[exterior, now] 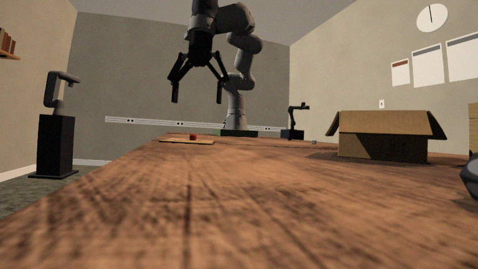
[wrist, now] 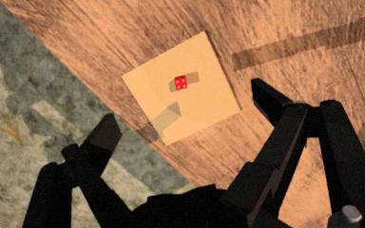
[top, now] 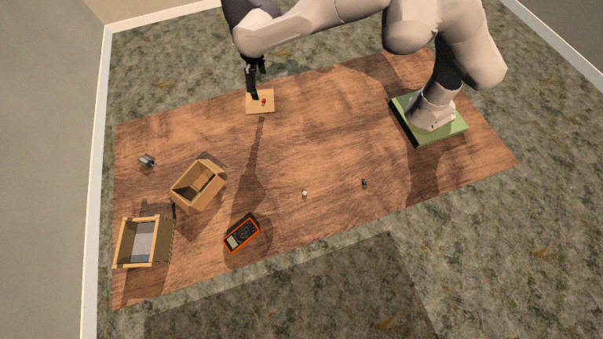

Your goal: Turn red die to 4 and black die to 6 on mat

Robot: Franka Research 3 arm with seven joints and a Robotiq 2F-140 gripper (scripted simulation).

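Right now my hand is 52 cm to the right of the black die, 30 cm past it and 12 cm above it. From my hand the other things lie so: cardboard box: 34 cm to the left, 34 cm ahead, 8 cm below; tan mat: 13 cm below, 2 cm ahead, 1 cm to the right; red die: 12 cm below.
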